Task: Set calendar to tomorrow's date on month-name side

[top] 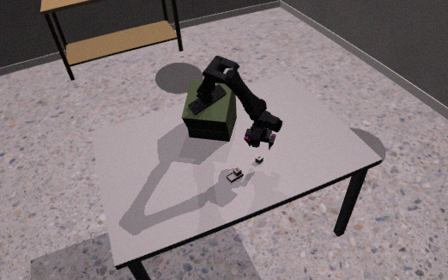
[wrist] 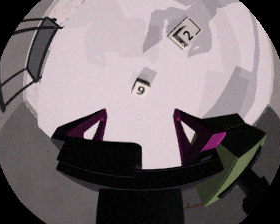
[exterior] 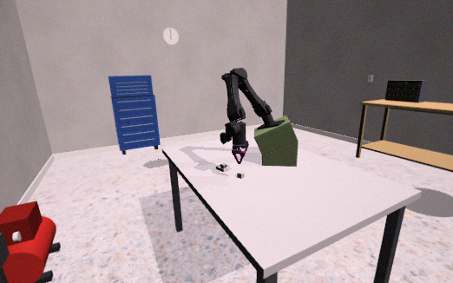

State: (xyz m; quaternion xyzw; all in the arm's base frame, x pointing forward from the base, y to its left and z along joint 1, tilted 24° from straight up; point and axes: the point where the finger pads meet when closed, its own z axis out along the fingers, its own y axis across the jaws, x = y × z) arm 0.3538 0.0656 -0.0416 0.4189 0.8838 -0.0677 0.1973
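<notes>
Now: hand 9 cm above the white cube. The rest, counted from my hand: calendar tray (16 cm to the right, 10 cm below).
</notes>
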